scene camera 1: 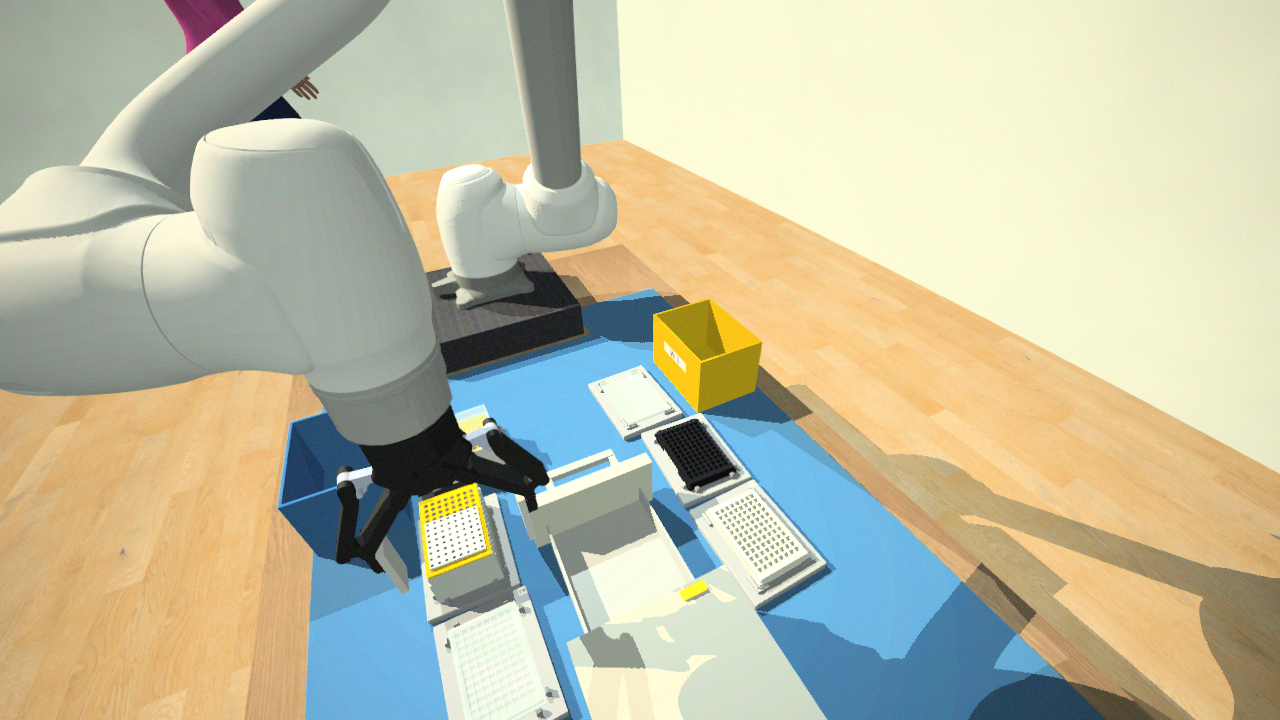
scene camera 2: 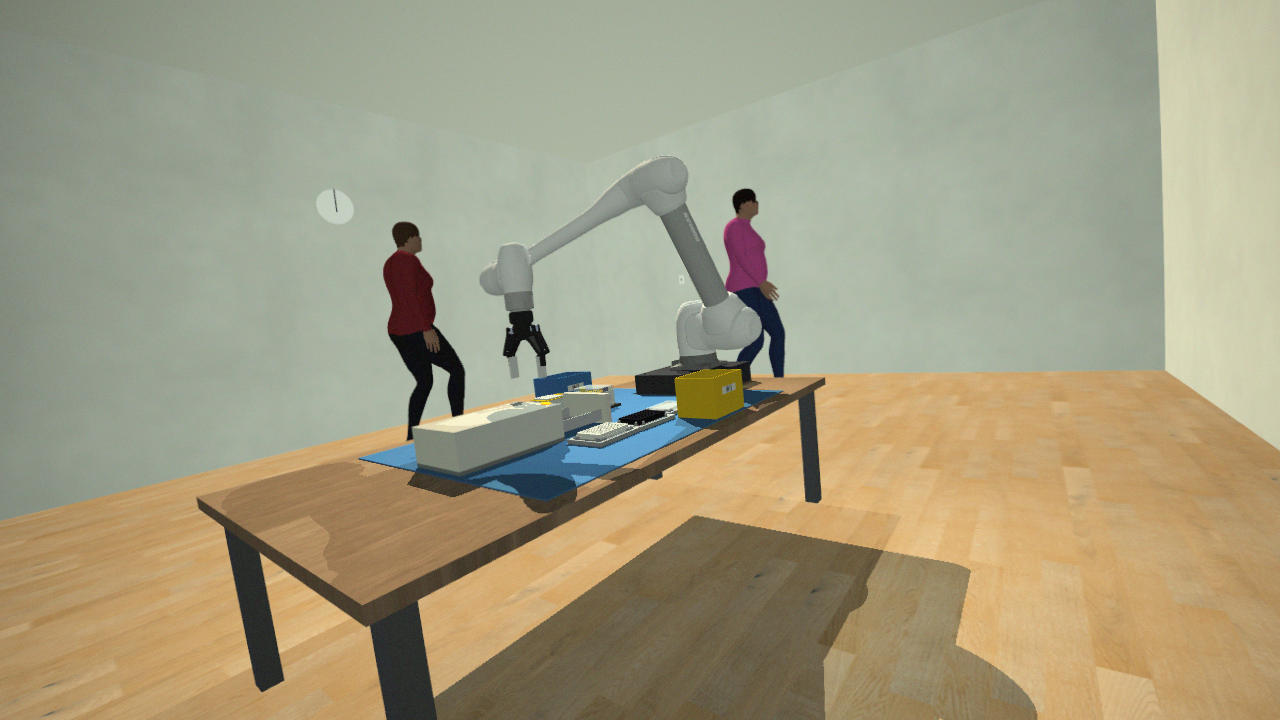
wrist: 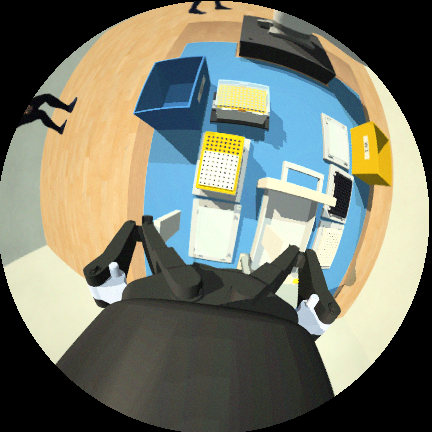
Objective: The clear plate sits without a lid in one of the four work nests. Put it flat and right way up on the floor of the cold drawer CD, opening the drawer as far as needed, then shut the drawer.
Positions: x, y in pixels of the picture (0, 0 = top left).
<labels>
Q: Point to a nest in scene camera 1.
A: At 793, 577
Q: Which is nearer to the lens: the black plate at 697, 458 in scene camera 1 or the tip rack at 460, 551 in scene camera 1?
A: The tip rack.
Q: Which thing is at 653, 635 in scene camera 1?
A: A cold drawer CD.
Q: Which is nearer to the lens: the clear plate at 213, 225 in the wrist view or the tip rack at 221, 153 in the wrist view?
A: The tip rack.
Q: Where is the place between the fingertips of my gripper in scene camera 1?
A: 469, 553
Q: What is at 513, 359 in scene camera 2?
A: My gripper.
</labels>
